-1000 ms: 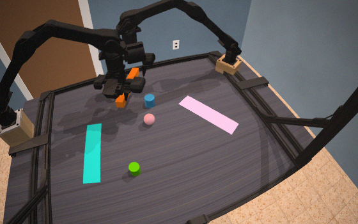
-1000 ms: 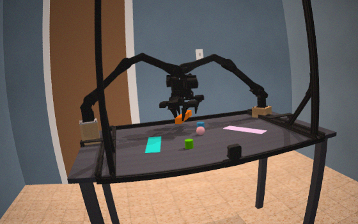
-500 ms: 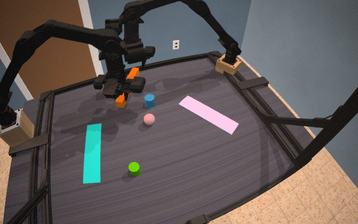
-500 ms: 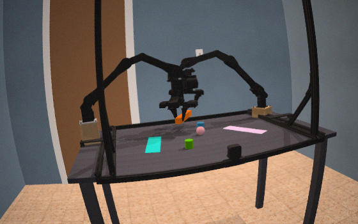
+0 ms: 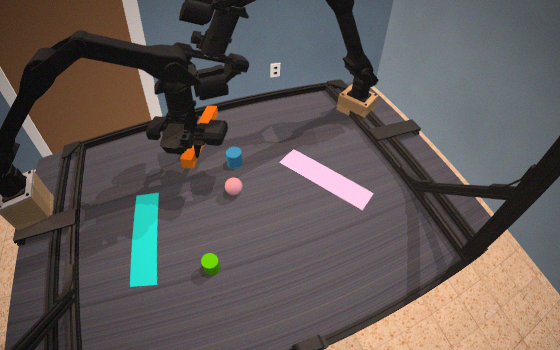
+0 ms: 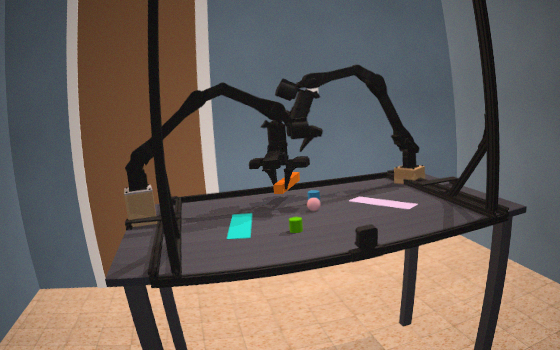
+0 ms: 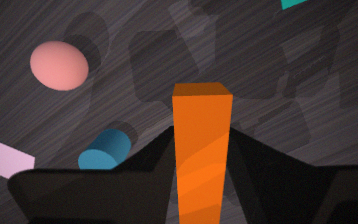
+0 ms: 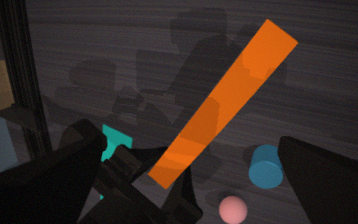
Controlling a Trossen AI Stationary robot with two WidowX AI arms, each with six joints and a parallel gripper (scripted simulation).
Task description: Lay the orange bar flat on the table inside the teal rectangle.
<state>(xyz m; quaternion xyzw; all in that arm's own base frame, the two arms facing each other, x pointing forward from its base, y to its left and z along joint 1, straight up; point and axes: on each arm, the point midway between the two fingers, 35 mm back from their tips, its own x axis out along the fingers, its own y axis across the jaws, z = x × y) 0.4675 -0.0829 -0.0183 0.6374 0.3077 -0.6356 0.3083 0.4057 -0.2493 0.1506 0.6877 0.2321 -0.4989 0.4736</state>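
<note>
Right now my left hand is 60 mm short of the orange bar, 40 mm to the left of it and 30 mm above it. The rest, counted from my left hand: teal rectangle: 130 mm behind, 170 mm to the left, 90 mm below; then blue cylinder: 10 mm behind, 100 mm to the right, 70 mm below; then pink ball: 100 mm behind, 70 mm to the right, 70 mm below.
</note>
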